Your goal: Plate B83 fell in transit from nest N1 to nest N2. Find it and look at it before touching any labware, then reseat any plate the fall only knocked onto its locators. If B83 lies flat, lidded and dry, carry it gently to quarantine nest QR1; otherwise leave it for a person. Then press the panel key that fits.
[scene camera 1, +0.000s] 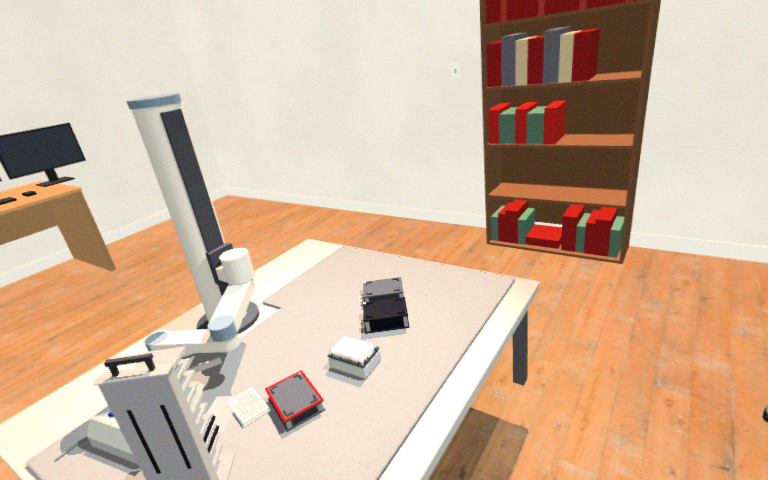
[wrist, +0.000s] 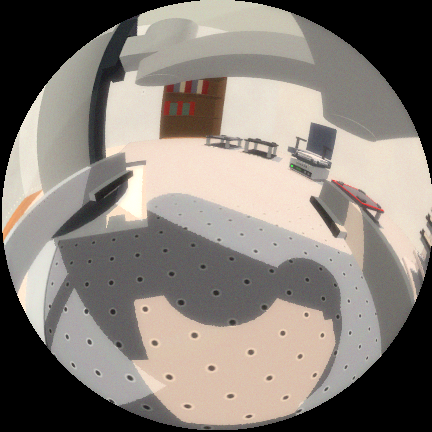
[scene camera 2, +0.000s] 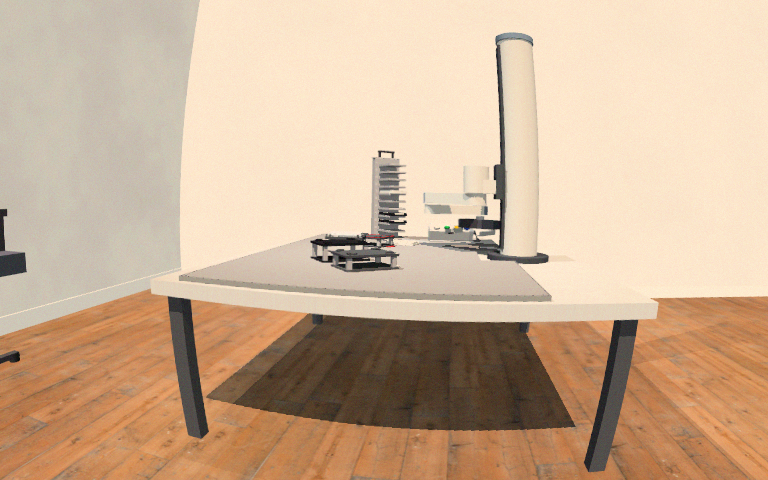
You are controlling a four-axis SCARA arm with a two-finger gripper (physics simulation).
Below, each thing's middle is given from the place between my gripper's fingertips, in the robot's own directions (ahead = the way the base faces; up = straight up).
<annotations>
I see the white-topped station (scene camera 1: 363,370) 450 mm ahead of my hand, 200 mm to the left of it and 30 mm below it.
</annotations>
